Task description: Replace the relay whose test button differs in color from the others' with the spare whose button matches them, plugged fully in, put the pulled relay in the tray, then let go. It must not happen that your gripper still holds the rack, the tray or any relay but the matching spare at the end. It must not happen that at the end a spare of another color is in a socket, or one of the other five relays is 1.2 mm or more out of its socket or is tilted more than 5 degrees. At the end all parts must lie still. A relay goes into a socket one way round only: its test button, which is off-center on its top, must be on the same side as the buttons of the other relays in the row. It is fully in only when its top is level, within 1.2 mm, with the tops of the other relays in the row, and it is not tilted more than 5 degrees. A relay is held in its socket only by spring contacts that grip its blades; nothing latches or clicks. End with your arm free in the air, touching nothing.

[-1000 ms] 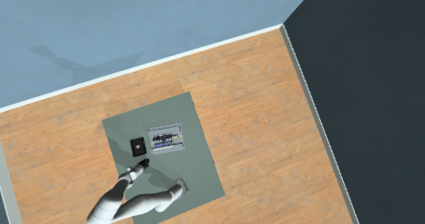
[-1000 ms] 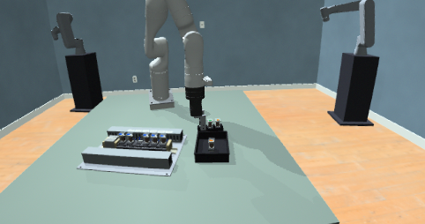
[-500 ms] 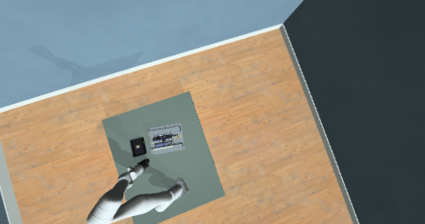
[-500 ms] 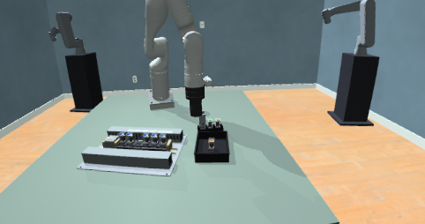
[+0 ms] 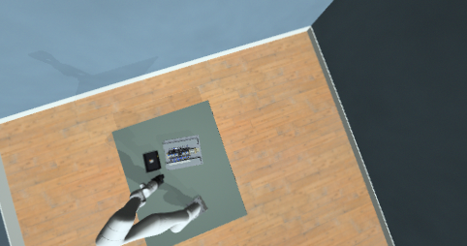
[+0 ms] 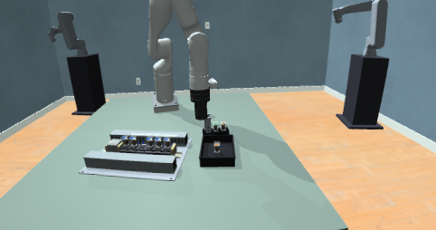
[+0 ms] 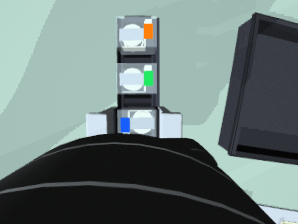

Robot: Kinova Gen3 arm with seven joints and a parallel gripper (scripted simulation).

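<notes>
My hand is 3 cm to the right of the small black stand, 3 cm above it and 1 cm past it. Also, from my hand: black tray (15 cm ahead, 6 cm to the left, 2 cm below).
</notes>
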